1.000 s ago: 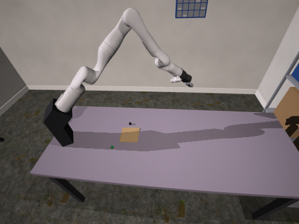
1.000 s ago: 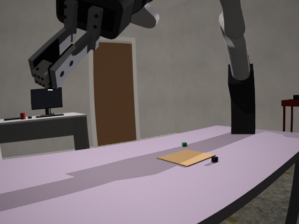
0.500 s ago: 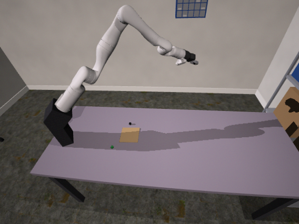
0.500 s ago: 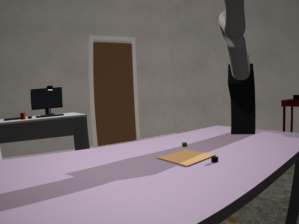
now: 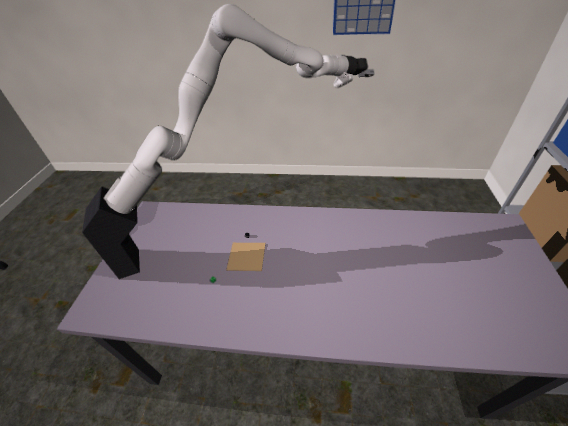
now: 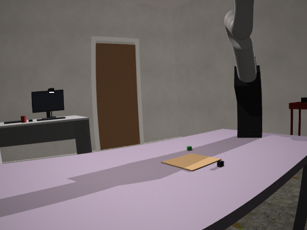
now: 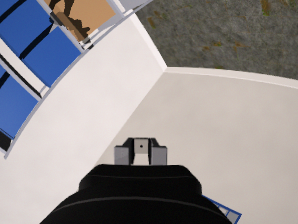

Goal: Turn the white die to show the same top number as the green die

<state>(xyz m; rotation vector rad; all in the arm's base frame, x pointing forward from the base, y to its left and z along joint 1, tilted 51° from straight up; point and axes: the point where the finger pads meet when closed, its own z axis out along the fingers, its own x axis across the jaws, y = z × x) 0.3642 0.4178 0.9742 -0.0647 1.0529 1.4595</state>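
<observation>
Now: the green die 89 cm to the right of my hand, 49 cm below it and 34 cm behind it. Also, from my hand: tan mat: 74 cm to the right, 50 cm below, 27 cm behind; black die: 64 cm to the right, 49 cm below, 32 cm behind; white die: 1 cm to the left, 1 cm below, 1 cm ahead.
</observation>
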